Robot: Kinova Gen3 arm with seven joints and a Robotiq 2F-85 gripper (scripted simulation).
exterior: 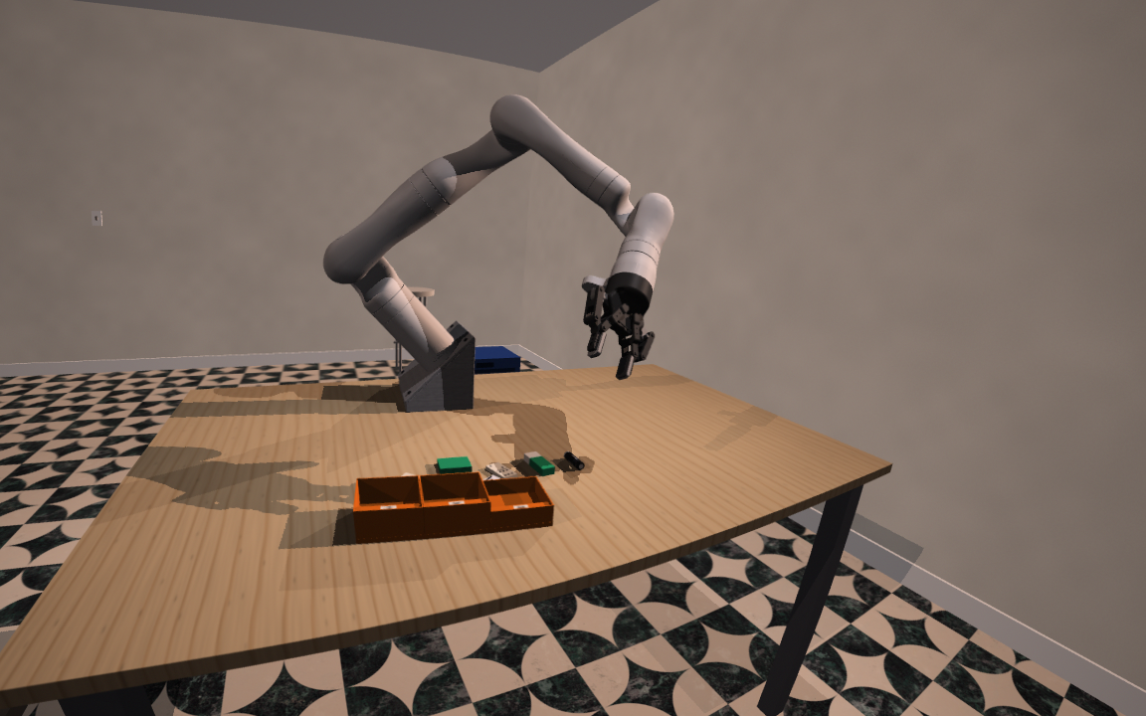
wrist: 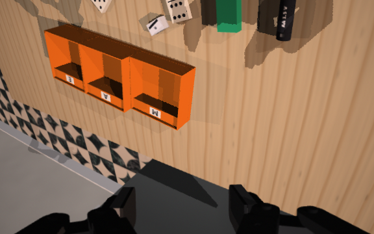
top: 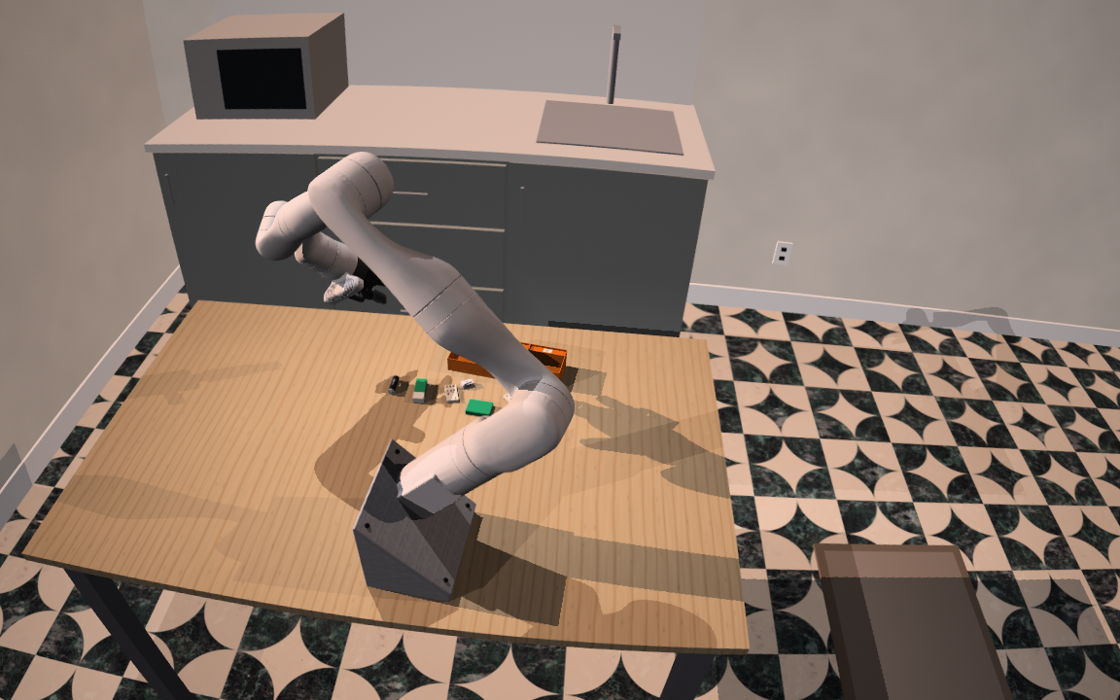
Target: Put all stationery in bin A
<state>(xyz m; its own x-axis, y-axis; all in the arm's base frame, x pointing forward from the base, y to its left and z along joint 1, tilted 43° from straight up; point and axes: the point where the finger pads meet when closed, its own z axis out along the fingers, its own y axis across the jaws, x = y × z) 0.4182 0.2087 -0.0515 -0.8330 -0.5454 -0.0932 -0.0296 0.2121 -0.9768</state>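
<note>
Right now the orange three-compartment bin is 5 cm ahead of my hand, 24 cm to the right of it and 18 cm below it. The rest, counted from my hand: white pencil sharpener (2 cm behind, 17 cm to the right, 19 cm below); then black AA battery (7 cm behind, 1 cm to the right, 19 cm below); then green-and-white eraser (8 cm behind, 7 cm to the right, 20 cm below).
</note>
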